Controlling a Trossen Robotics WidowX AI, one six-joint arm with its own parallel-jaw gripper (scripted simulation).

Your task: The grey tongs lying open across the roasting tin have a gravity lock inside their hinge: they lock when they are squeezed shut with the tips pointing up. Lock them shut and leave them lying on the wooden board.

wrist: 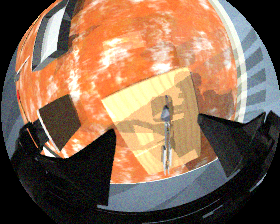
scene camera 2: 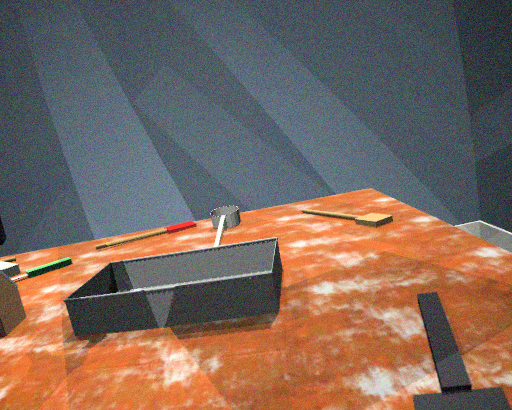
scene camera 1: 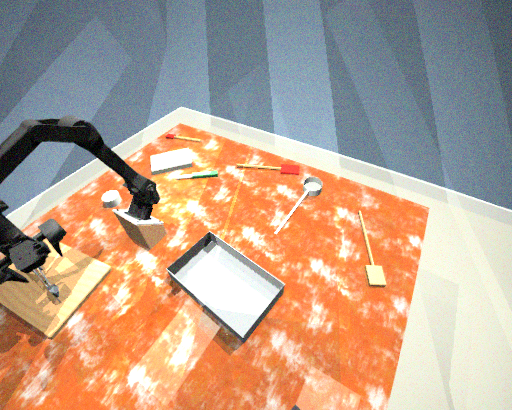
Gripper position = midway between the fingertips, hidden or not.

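Observation:
The gripper (scene camera 1: 45, 268) is open and it's holding nothing, and there's a white slab (scene camera 1: 178, 159) and a grey roasting tin (scene camera 1: 239, 293). There's a wooden board (wrist: 136, 110) too, and you can also see the gripper (wrist: 158, 125).

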